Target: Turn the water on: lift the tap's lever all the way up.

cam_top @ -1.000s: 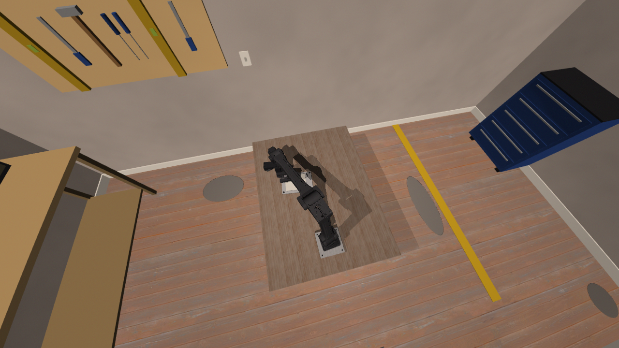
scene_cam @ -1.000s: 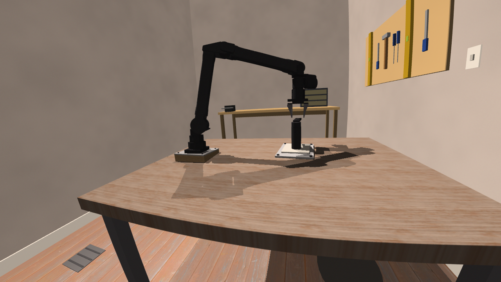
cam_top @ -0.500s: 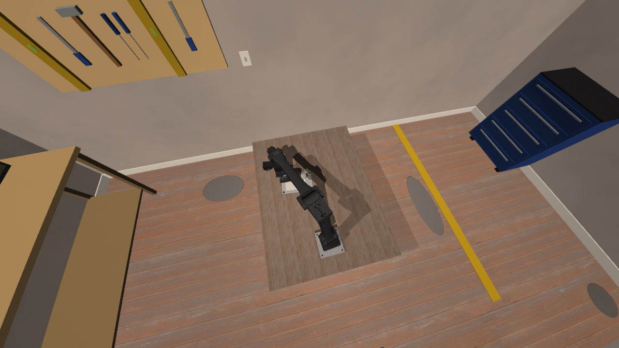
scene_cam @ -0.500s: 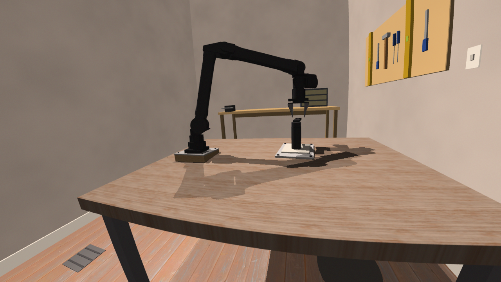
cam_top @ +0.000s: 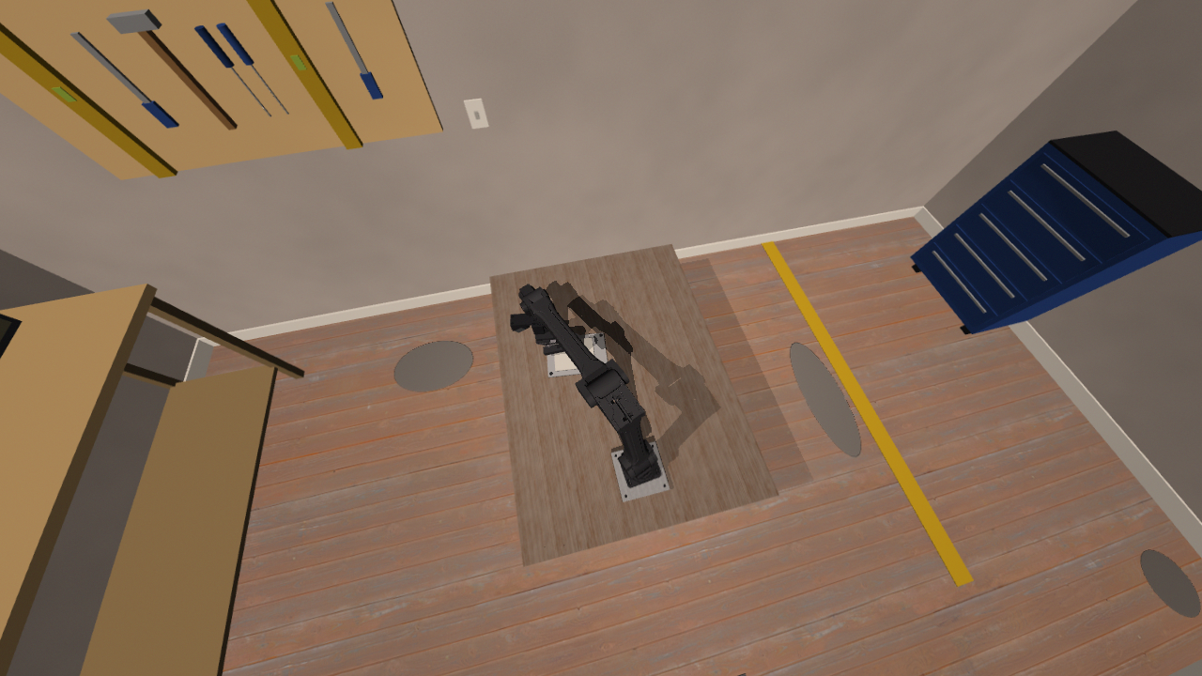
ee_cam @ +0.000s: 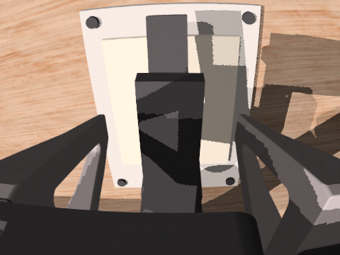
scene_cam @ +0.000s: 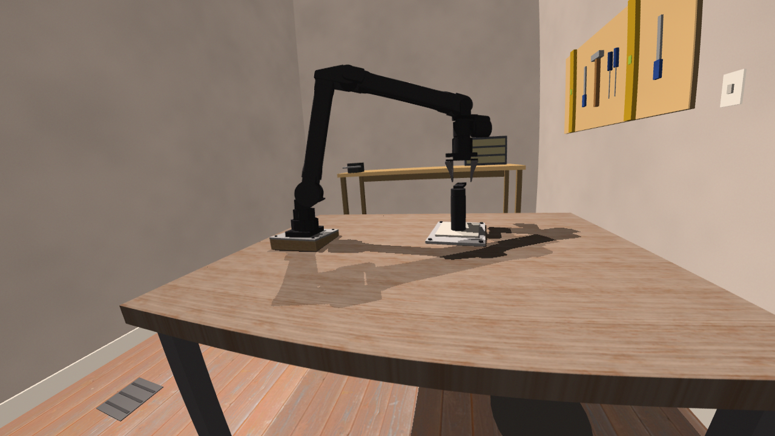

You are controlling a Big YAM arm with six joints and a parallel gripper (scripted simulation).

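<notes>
My hand is 40 mm to the left of the lever, 20 mm above it and 10 mm past it. The rest, counted from my hand: tap: 70 mm below, 60 mm to the right, 20 mm behind.
</notes>
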